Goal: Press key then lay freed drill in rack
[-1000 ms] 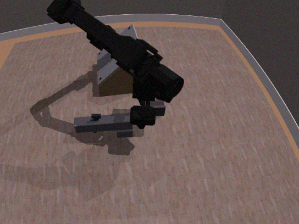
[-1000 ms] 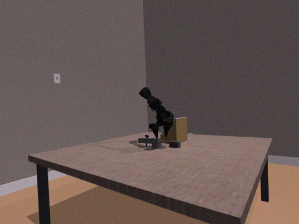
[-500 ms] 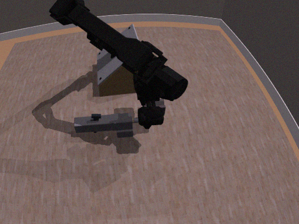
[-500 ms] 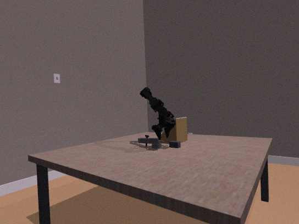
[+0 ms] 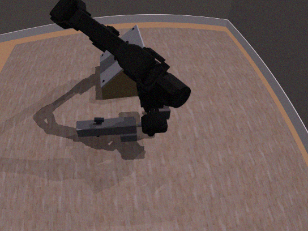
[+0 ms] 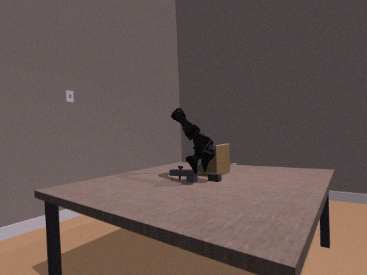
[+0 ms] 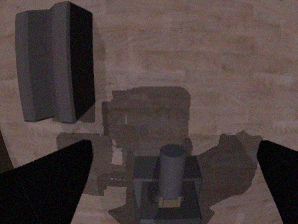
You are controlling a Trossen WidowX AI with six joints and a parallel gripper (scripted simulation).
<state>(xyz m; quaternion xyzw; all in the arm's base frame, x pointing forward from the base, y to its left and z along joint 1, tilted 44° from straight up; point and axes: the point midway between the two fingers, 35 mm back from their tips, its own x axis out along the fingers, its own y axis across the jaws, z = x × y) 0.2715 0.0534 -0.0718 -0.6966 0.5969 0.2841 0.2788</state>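
The short bit is 70 mm to the right of my gripper tip and 10 mm below it. From my gripper tip the other things lie so: dark rack (80 mm behind, 40 mm to the left, 40 mm below); grey housing block (10 mm ahead, 120 mm to the right, 20 mm below); dark key (10 mm ahead, 150 mm to the right).
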